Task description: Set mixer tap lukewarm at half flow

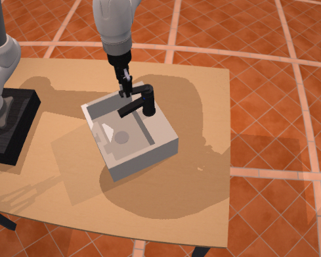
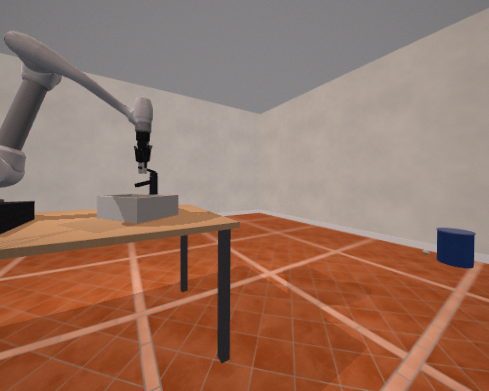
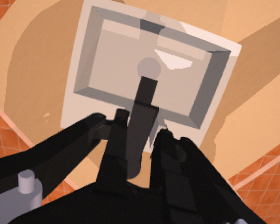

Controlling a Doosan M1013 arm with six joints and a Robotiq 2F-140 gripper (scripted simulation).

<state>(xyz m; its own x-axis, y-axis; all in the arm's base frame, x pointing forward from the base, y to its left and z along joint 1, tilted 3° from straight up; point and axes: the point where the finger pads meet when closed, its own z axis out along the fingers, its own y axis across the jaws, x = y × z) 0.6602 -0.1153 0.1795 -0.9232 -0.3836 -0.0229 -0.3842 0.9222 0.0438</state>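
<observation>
The lever is 30 mm ahead of my hand, 10 mm to the left of it and 10 mm below it. From my hand the other things lie so: black mixer tap: 60 mm below, 50 mm ahead, 20 mm to the left; grey sink basin: 250 mm below, 30 mm behind, 10 mm to the right.
</observation>
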